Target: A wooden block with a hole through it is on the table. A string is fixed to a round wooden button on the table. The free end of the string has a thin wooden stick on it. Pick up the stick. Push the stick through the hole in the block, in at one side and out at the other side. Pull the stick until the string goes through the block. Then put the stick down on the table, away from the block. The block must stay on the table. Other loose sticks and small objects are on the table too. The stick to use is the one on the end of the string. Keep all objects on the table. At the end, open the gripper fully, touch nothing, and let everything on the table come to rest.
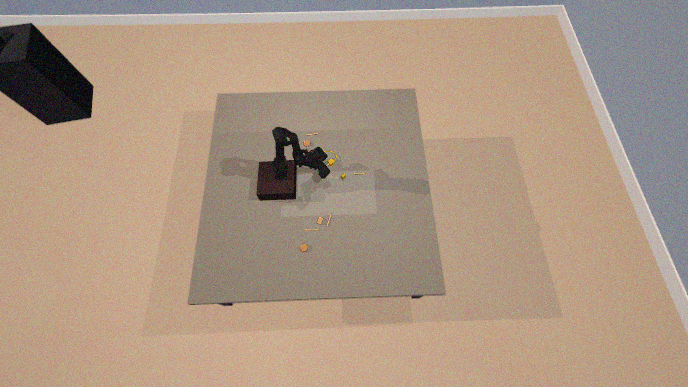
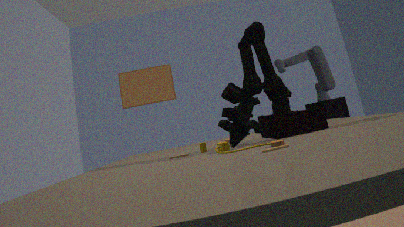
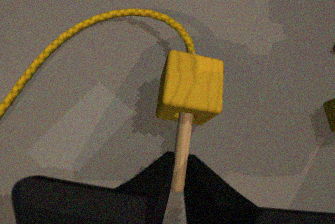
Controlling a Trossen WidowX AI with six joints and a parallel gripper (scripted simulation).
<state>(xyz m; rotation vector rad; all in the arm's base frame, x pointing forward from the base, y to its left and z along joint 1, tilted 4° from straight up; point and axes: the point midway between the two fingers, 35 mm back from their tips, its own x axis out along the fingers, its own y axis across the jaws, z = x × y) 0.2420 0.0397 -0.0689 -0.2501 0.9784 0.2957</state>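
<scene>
Now: the thin wooden stick 3 cm ahead of my gripper tip, 1 cm to the left of it and 1 cm above it. From my gripper tip the other things lie so: round wooden button (8 cm behind, 18 cm to the left).
</scene>
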